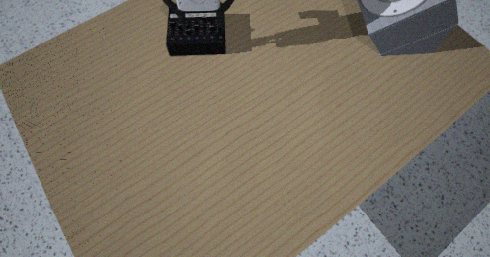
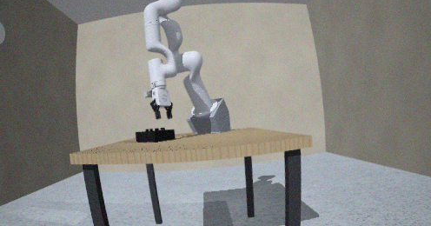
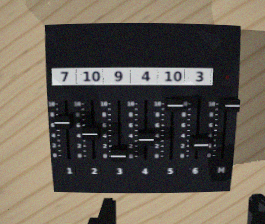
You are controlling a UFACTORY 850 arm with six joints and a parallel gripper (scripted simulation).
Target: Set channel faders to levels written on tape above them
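Now: the fader 3 60 mm below my hand, 40 mm to the right of it and 20 mm ahead of it. From my hand the other things lie so: fader 2 (70 mm to the right, 60 mm below, 30 mm ahead); fader 5 (60 mm below, 50 mm to the right, 40 mm behind); fader 4 (60 mm below, 40 mm to the right).
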